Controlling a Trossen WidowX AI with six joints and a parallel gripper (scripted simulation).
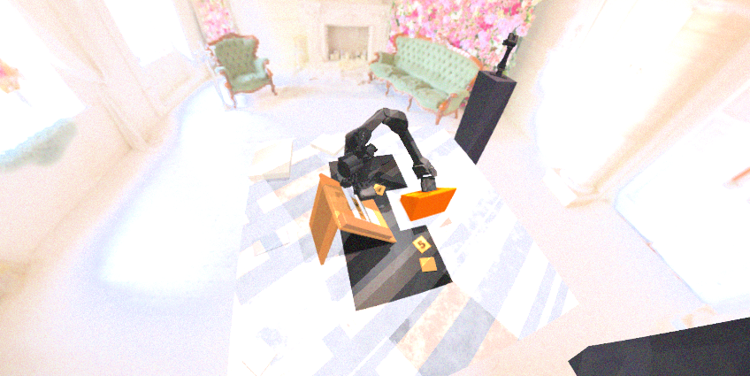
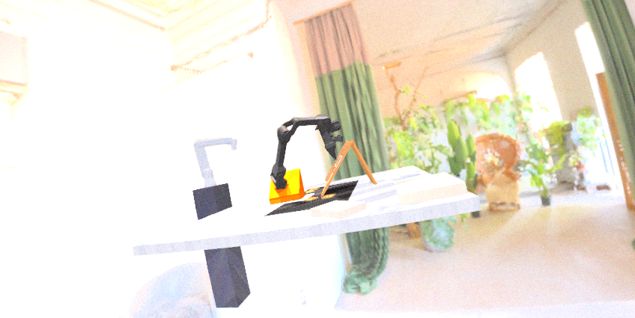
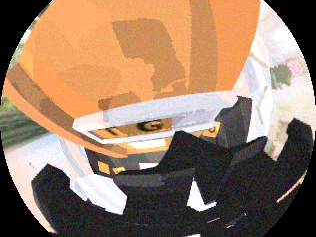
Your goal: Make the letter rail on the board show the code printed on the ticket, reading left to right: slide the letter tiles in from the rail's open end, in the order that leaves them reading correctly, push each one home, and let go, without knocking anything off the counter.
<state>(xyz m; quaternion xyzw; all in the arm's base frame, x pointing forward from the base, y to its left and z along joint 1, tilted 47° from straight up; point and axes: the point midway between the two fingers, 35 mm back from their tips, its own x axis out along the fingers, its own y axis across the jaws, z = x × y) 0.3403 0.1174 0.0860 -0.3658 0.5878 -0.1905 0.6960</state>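
Now: the tile marked g 10 mm ahead of my gripper tip, 30 mm to the left of it and 10 mm below it. The rest, counted from my gripper tip: black mat: 150 mm behind, 20 mm to the right, 180 mm below; then tile marked 5: 250 mm behind, 190 mm to the left, 180 mm below; then ticket: 60 mm behind, 50 mm to the left, 100 mm below.
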